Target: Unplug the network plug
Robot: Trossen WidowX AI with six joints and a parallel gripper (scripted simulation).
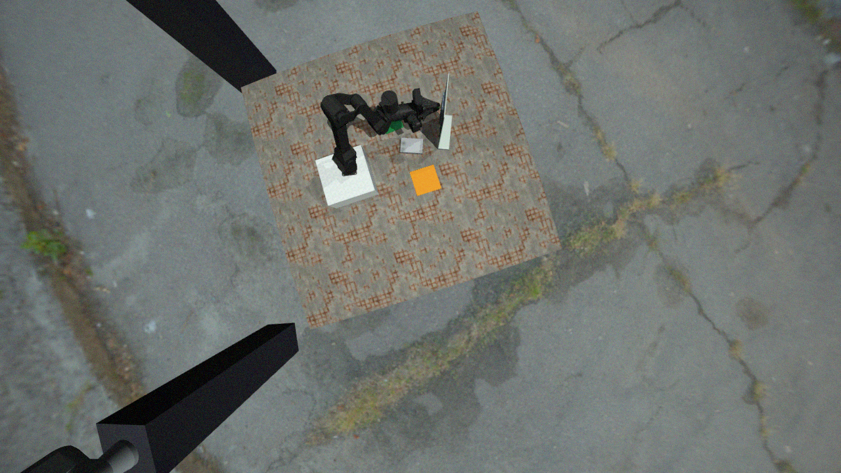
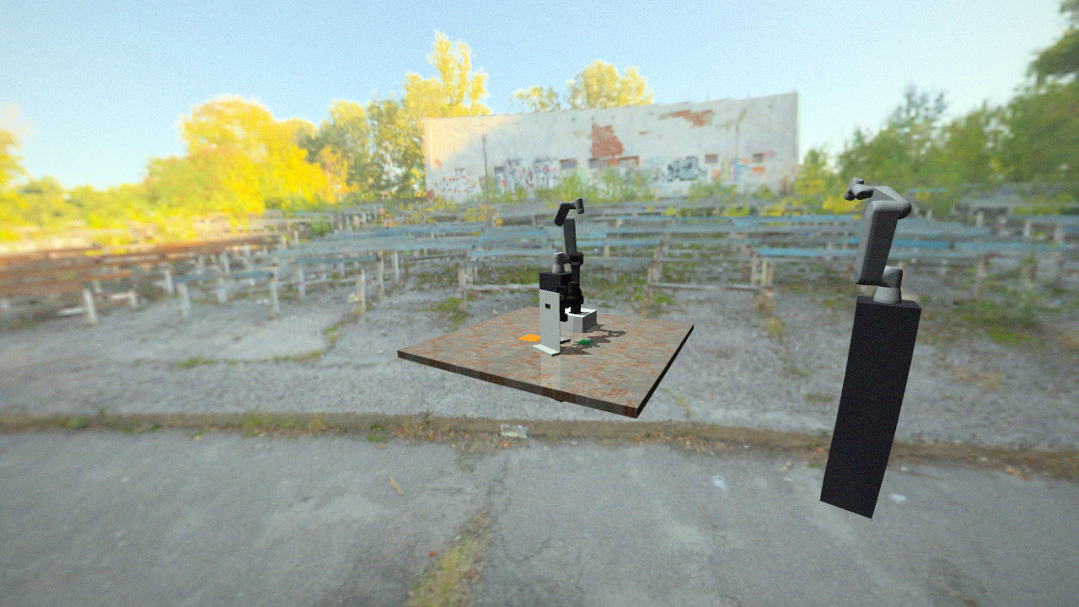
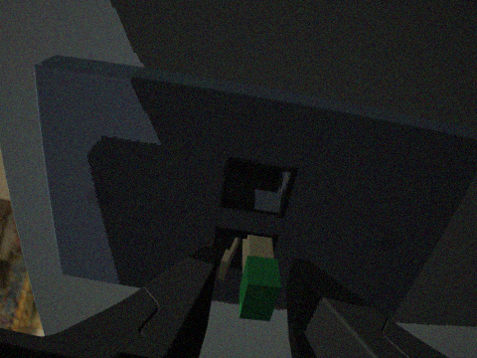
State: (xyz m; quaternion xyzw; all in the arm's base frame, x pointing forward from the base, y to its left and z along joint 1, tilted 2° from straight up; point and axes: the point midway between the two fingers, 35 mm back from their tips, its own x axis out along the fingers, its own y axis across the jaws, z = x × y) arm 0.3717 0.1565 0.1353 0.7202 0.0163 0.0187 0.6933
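The green network plug lies 1 cm ahead of my gripper tip. The rest, counted from my gripper tip: upright panel: 2 cm ahead, 1 cm to the right, 9 cm below; green patch: 20 cm behind, 6 cm to the left, 23 cm below; grey block: 12 cm behind, 6 cm to the right, 22 cm below.
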